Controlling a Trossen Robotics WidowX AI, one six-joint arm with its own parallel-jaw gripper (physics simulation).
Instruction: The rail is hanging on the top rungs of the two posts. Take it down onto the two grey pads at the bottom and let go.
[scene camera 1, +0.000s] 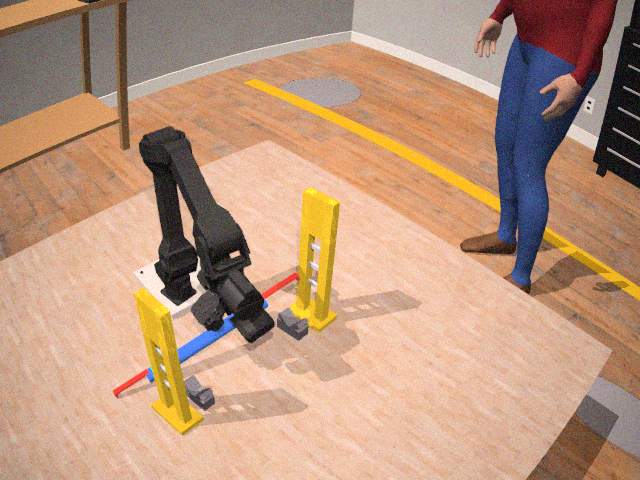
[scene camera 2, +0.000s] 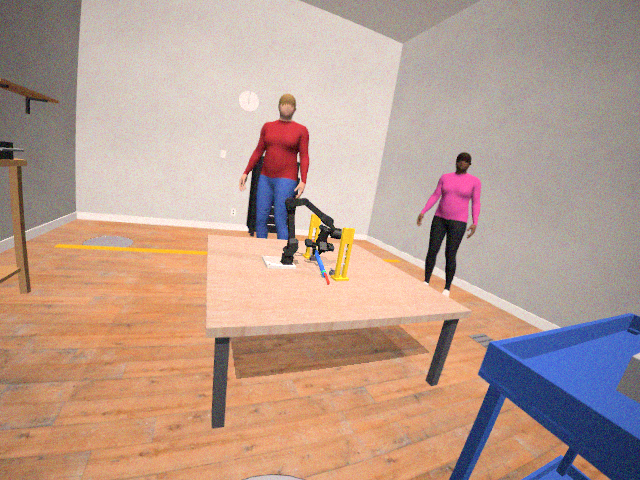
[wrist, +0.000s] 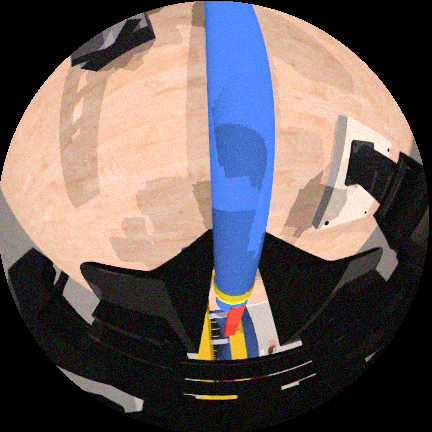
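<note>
My gripper (scene camera 1: 244, 320) is in this scene, and I can also see my gripper (wrist: 233, 234) gripping a blue rail (wrist: 241, 131). The rail still rests on the table. There is a yellow post (wrist: 237, 343) here too.
</note>
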